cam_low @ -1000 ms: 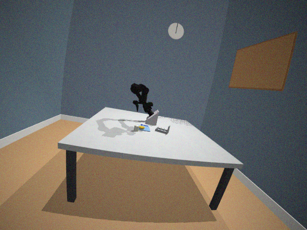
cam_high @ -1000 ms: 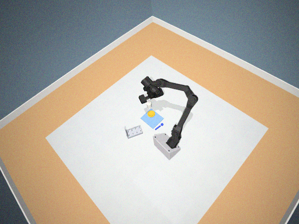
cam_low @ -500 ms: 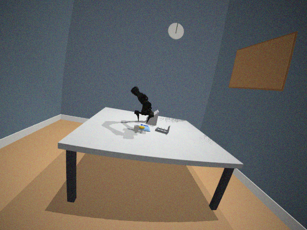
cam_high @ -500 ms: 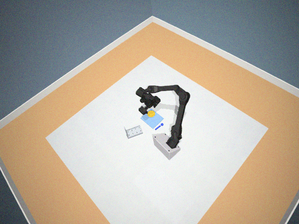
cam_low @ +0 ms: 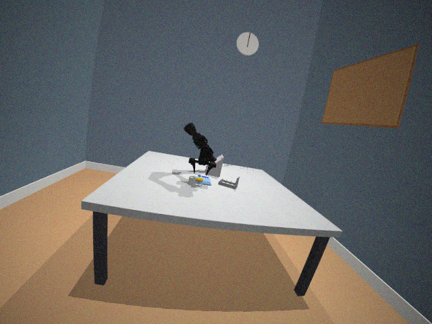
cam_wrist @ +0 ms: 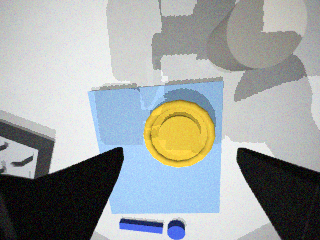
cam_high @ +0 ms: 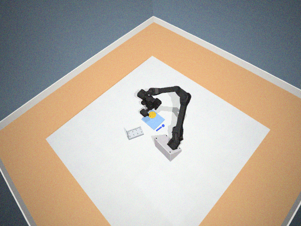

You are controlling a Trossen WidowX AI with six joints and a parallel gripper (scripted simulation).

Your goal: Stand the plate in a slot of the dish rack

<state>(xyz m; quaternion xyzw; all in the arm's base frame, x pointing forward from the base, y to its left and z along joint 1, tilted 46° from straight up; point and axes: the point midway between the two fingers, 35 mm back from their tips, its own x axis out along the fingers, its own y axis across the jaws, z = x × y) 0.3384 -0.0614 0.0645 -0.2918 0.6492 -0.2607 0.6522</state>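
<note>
The yellow plate lies 4 cm below my gripper tip. Also, from my gripper tip: cup (8 cm ahead, 5 cm to the right, 3 cm below); then light blue mat (3 cm behind, 2 cm to the left, 5 cm below); then blue spoon (13 cm behind, 2 cm to the left, 5 cm below).
</note>
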